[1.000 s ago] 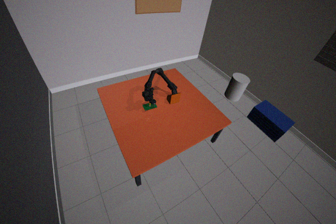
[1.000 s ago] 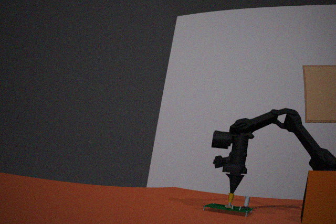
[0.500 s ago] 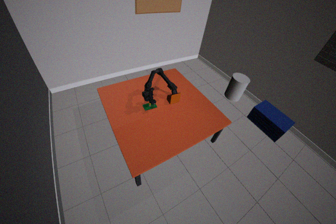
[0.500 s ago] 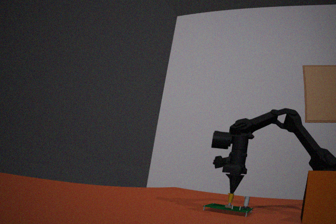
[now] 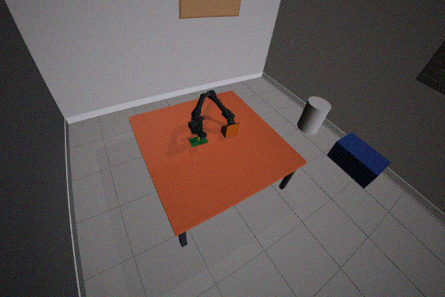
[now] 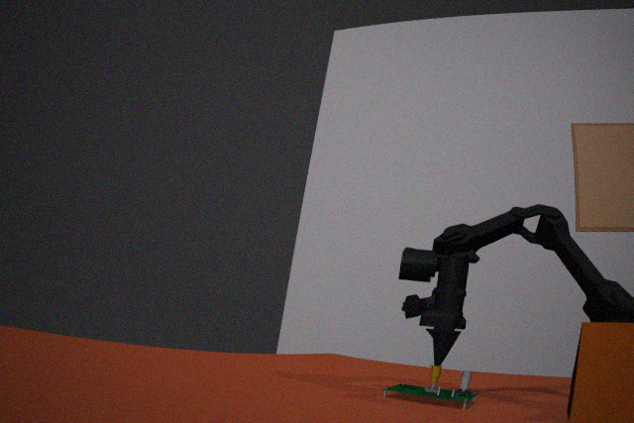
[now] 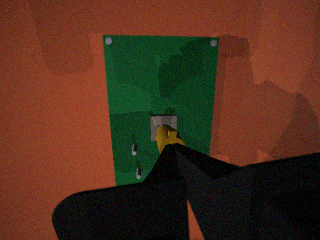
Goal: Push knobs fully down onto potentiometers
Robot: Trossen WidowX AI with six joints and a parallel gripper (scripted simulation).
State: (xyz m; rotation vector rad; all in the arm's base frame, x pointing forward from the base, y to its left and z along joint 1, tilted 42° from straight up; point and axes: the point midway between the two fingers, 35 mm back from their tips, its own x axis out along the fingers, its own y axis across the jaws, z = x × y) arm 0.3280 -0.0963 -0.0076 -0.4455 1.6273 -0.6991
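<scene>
Right now the yellow knob is 10 mm below my gripper tip. The rest, counted from my gripper tip: grey knob: 60 mm behind, 20 mm below, 10 mm to the left.
</scene>
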